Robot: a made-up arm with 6 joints.
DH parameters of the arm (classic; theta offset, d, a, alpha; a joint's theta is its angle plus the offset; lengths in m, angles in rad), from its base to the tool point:
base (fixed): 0 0 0 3.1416
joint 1: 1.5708 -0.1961 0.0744 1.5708
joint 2: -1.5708 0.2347 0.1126 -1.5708
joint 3: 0 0.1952 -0.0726 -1.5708
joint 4: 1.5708 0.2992 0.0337 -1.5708
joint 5: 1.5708 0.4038 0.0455 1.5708
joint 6: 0 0.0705 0.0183 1.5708
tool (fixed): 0 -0.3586 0 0
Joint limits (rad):
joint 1: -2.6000..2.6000
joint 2: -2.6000..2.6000
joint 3: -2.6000..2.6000
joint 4: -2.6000..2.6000
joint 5: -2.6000..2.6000
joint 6: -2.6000..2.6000
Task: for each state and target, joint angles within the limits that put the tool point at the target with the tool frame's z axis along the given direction. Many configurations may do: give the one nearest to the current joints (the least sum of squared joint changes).
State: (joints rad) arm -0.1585 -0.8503 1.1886 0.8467 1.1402 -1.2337
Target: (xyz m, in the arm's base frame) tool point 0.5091 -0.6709 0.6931 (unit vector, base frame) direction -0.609 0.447 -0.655
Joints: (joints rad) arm -0.0263 -1.3159 0.5354 0.5506 0.7630 -0.5363
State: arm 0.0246 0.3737 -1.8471 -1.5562 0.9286 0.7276
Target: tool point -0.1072 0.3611 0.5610 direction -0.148 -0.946 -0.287
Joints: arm 0.1398 0.1363 -1.3564 -0.8370 1.3620 0.7925
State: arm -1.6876 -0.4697 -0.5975 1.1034 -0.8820 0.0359
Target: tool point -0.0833 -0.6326 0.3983 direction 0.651 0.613 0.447
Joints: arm -1.1173 -0.0771 -1.3346 0.4551 -1.2803 -0.8432
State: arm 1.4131 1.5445 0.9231 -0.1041 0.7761 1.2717
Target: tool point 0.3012 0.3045 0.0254 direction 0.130 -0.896 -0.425
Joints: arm 0.9322 1.2102 0.3976 0.1310 0.5709 1.7185
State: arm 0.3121 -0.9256 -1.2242 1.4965 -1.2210 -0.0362
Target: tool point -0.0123 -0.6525 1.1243 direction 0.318 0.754 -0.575
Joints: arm 0.2272 -0.5146 -1.4982 1.8860 -1.8285 -0.4618
